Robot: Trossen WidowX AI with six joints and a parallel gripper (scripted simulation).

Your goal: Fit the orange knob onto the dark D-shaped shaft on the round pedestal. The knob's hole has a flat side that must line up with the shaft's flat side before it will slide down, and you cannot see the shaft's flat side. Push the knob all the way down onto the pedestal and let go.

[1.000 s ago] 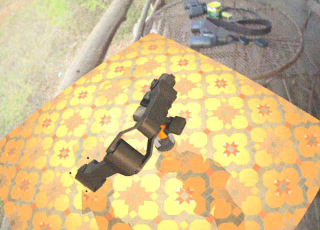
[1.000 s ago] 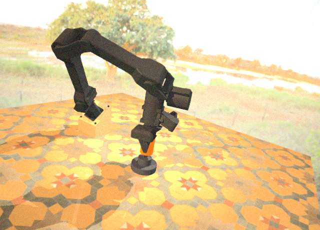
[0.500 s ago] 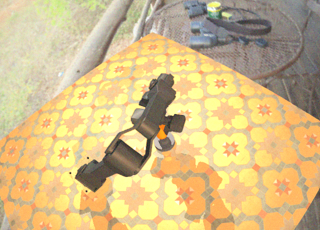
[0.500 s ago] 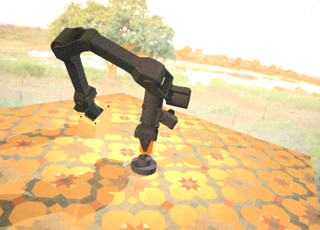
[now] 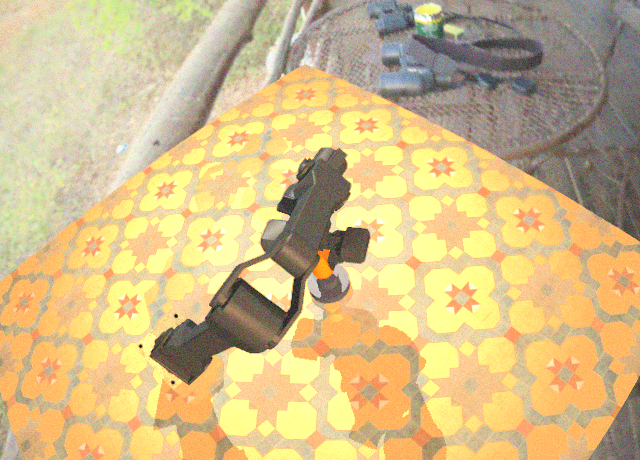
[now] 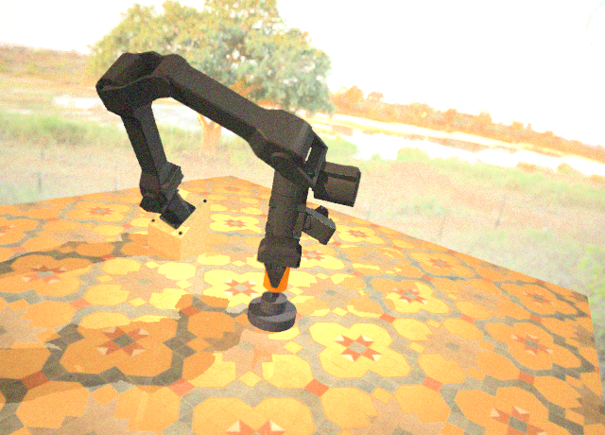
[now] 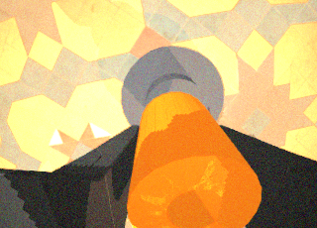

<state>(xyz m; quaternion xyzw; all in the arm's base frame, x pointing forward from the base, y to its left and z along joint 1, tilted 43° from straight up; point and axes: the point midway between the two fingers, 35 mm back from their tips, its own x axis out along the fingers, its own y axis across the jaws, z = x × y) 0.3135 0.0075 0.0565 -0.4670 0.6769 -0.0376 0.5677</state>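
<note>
My gripper tip is 2 cm below the orange knob. From my gripper tip the other things lie so: round pedestal: 4 cm below.
</note>
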